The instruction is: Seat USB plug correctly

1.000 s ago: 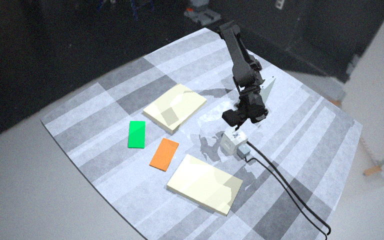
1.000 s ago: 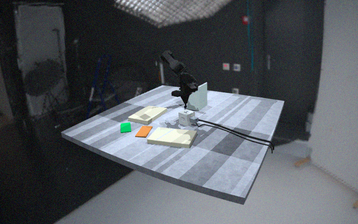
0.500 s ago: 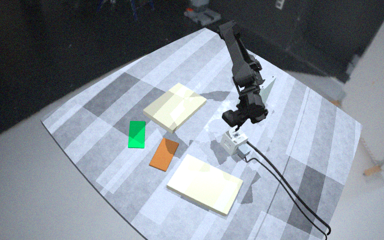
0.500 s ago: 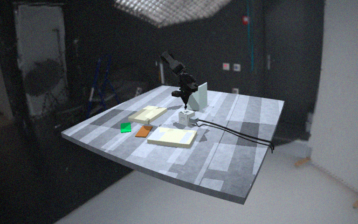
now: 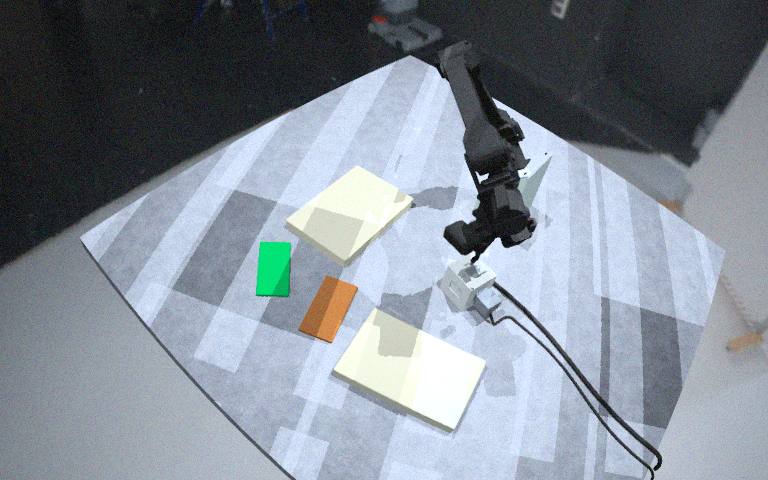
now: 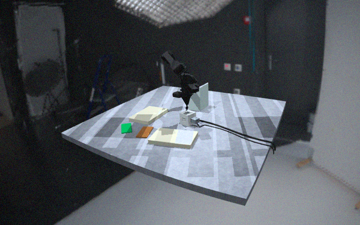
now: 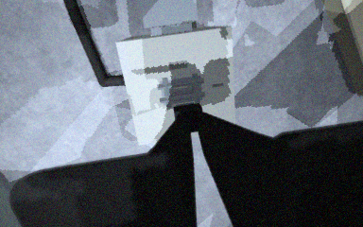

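My gripper tip is 20 mm above the dark USB plug. Round my gripper tip: USB socket: 60 mm below; then orange card: 210 mm ahead, 200 mm to the right, 120 mm below; then green card: 200 mm ahead, 350 mm to the right, 120 mm below.
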